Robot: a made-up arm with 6 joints. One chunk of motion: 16 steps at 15 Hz.
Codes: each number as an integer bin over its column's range. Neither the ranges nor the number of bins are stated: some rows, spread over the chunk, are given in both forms.
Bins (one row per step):
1: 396 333 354 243 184 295
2: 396 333 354 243 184 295
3: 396 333 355 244 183 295
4: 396 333 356 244 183 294
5: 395 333 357 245 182 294
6: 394 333 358 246 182 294
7: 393 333 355 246 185 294
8: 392 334 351 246 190 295
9: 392 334 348 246 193 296
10: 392 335 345 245 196 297
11: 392 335 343 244 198 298
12: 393 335 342 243 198 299
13: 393 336 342 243 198 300
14: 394 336 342 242 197 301
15: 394 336 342 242 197 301
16: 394 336 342 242 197 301
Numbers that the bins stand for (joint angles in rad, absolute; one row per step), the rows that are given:
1: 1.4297 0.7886 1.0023 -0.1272 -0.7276 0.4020
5: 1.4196 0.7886 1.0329 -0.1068 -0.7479 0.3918
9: 1.3890 0.7988 0.9413 -0.0967 -0.6360 0.4121
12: 1.3992 0.8090 0.8802 -0.1272 -0.5851 0.4427
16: 1.4094 0.8192 0.8802 -0.1374 -0.5953 0.4630
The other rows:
2: 1.4297 0.7886 1.0023 -0.1272 -0.7276 0.4020
3: 1.4297 0.7886 1.0125 -0.1170 -0.7378 0.4020
4: 1.4297 0.7886 1.0227 -0.1170 -0.7378 0.3918
6: 1.4094 0.7886 1.0431 -0.0967 -0.7479 0.3918
7: 1.3992 0.7886 1.0125 -0.0967 -0.7174 0.3918
8: 1.3890 0.7988 0.9718 -0.0967 -0.6665 0.4020
10: 1.3890 0.8090 0.9108 -0.1068 -0.6055 0.4223
11: 1.3890 0.8090 0.8904 -0.1170 -0.5851 0.4325
13: 1.3992 0.8192 0.8802 -0.1272 -0.5851 0.4528
14: 1.4094 0.8192 0.8802 -0.1374 -0.5953 0.4630
15: 1.4094 0.8192 0.8802 -0.1374 -0.5953 0.4630

